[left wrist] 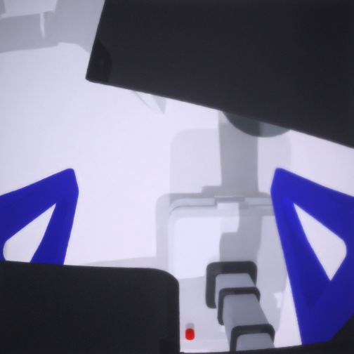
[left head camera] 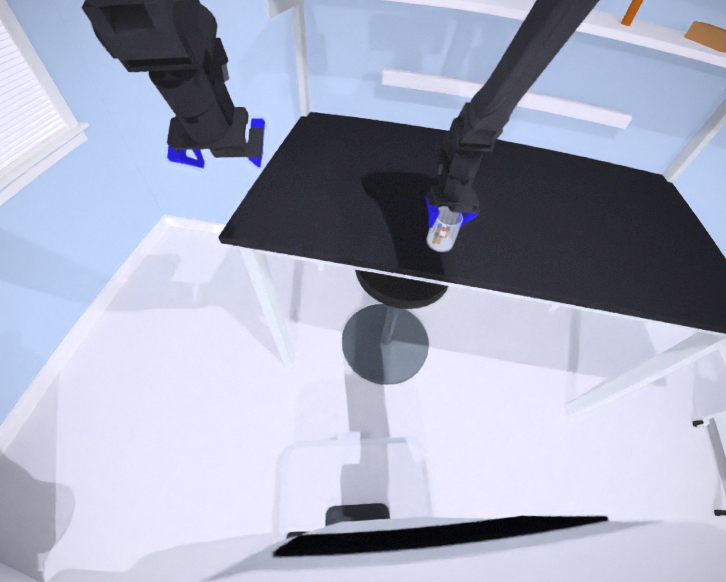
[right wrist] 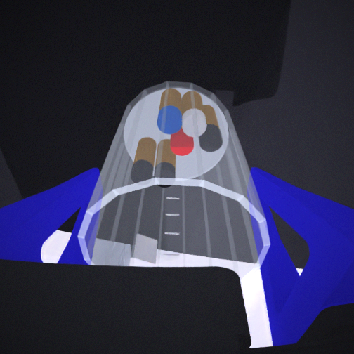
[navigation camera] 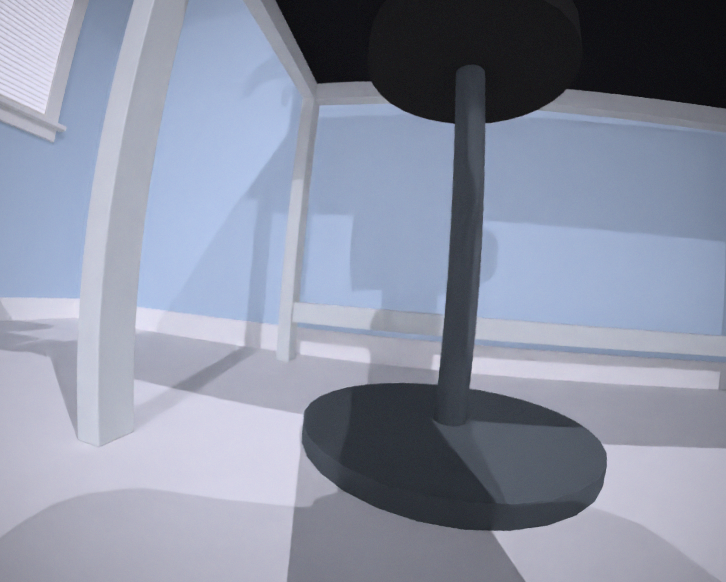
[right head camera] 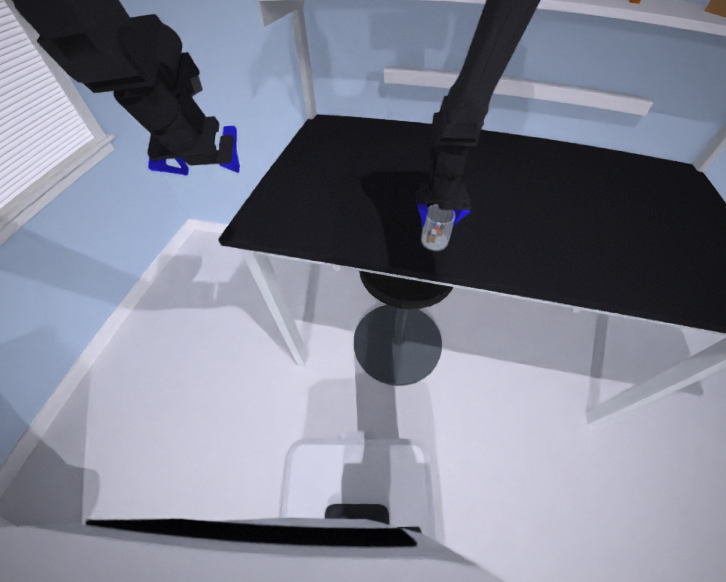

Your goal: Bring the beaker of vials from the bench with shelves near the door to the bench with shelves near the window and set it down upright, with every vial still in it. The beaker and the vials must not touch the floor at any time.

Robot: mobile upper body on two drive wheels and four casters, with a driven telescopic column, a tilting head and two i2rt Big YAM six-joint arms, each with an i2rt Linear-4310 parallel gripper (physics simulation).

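Observation:
A clear glass beaker (left head camera: 441,237) (right head camera: 435,235) (right wrist: 172,195) is between the blue fingers of my right gripper (left head camera: 452,212) (right head camera: 443,210) (right wrist: 174,178), which is shut on it. In the head views the beaker shows over the front part of the black bench top (left head camera: 575,224) (right head camera: 575,224); whether its base touches the top I cannot tell. Several brown vials (right wrist: 170,100) with blue, white, red and dark caps are inside, near the beaker's bottom. My left gripper (left head camera: 225,158) (right head camera: 204,166) (left wrist: 174,179) is open and empty, left of the bench by the wall.
A round stool (left head camera: 385,345) (right head camera: 397,345) (navigation camera: 454,454) stands under the bench's front edge. White bench legs (left head camera: 269,309) (right head camera: 278,312) (navigation camera: 115,242) stand left of it. A white shelf (left head camera: 666,48) (right head camera: 660,23) runs above the bench. A window with blinds (left head camera: 30,97) (right head camera: 42,115) is at the left.

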